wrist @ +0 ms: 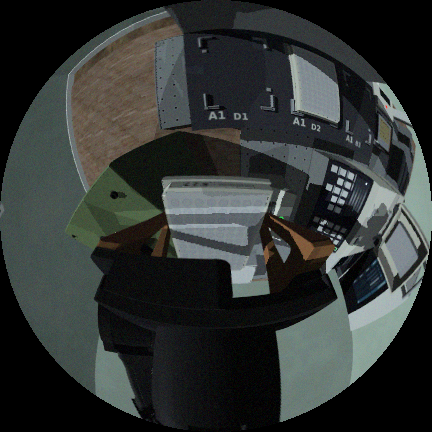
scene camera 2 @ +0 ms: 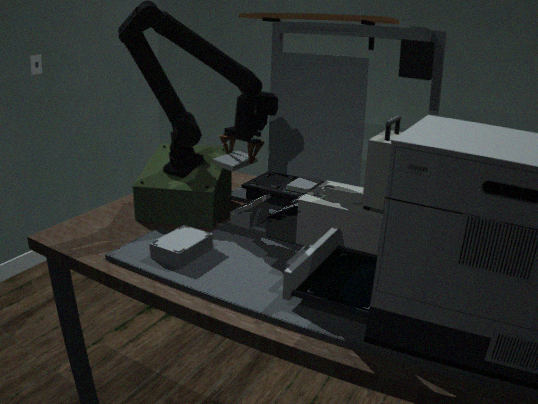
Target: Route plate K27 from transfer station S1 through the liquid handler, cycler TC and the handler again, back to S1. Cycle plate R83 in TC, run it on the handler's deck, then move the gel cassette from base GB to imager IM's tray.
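Pixels of known places: gripper, fingertip midpoint: (wrist: 214, 215) (scene camera 2: 239, 160); arm's base, origin of the base link: (scene camera 2: 183, 165).
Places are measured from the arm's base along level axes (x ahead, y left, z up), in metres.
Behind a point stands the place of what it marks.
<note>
My gripper (scene camera 2: 242, 156) {x 0.160, y 0.085, z 0.019 m} (wrist: 214, 215) {x 0.160, y 0.085, z 0.019 m} is shut on a pale well plate, plate K27 (scene camera 2: 232, 160) {x 0.162, y 0.034, z 0.031 m} (wrist: 217, 202) {x 0.166, y 0.109, z 0.033 m}, with one brown finger on each side of it. Its label is not readable now. It hangs in the air beside the green arm base, above table height. The liquid handler's dark deck (wrist: 230, 70) {x 0.195, y 0.246, z -0.089 m} bears the marks D1 and D2. Another white plate (scene camera 2: 301, 183) {x 0.321, y 0.228, z -0.073 m} (wrist: 317, 90) {x 0.320, y 0.228, z -0.073 m} sits at D2, its label not legible; position D1 holds no plate. Which devices are S1, TC, GB and IM cannot be told for sure.
The green arm base (scene camera 2: 172, 202) {x 0.037, y -0.117, z -0.082 m} (wrist: 125, 182) {x 0.093, y 0.136, z 0.033 m} stands at the table's back left. A low white block (scene camera 2: 181, 245) {x 0.213, y -0.319, z -0.100 m} sits on the grey mat (scene camera 2: 235, 275) {x 0.371, y -0.319, z -0.142 m}. A large grey machine (scene camera 2: 425, 240) {x 0.801, y -0.442, z 0.098 m} has a dark drawer (scene camera 2: 345, 277) {x 0.625, y -0.259, z -0.110 m} pulled out. A grey frame (scene camera 2: 437, 75) {x 0.728, y 0.319, z 0.330 m} rises behind.
</note>
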